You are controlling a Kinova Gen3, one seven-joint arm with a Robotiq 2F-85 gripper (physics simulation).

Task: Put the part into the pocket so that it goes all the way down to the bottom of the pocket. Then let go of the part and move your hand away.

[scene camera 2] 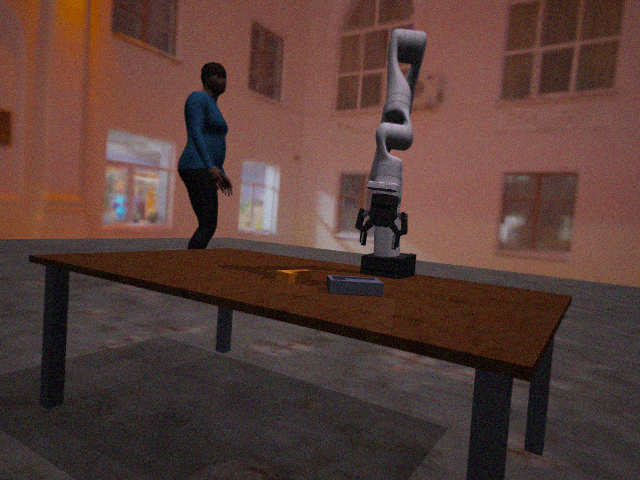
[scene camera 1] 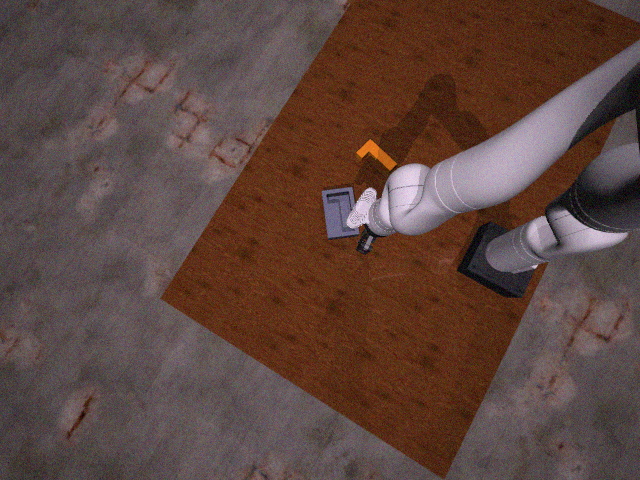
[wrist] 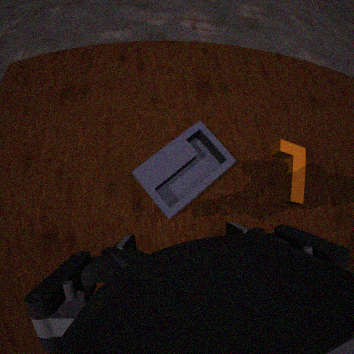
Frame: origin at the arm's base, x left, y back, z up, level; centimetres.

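Seen in the pictures: gripper, between the fingertips: [scene camera 2: 378, 247] [wrist: 181, 239]; arm's base, origin of its link: [scene camera 2: 386, 255] [scene camera 1: 503, 254].
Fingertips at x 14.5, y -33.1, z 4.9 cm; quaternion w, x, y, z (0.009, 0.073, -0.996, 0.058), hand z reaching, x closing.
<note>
Offsets run from my fingertips to a thing's middle. Level surfaces: height alone.
The orange L-shaped part {dx -20.8, dy -9.4, dz -10.5 cm} [scene camera 1: 383, 158] [scene camera 2: 289, 277] [wrist: 298, 175] lies flat on the table, apart from the pocket block. The grey-blue block {dx -1.2, dy -9.2, dz -10.2 cm} [scene camera 1: 331, 219] [scene camera 2: 356, 288] [wrist: 159, 171] lies on the table with its L-shaped pocket facing up. The pocket is empty. In scene camera 1 the arm's wrist hides part of the block's right edge. My gripper [scene camera 2: 379, 244] [wrist: 181, 239] is open, with nothing between its fingers. It hangs well above the table, on the robot-base side of the block. In the wrist view the block is ahead of the fingers and the part is to the right.
The wooden table {dz -12.0 cm} [scene camera 1: 310, 330] [scene camera 2: 454, 315] [wrist: 75, 125] carries the black robot base [scene camera 1: 478, 258] [scene camera 2: 387, 265]. The arm [scene camera 1: 496, 165] [scene camera 2: 398, 98] reaches over the table from the base side. A person in a blue top [scene camera 2: 204, 134] stands beyond the table in scene camera 2.
</note>
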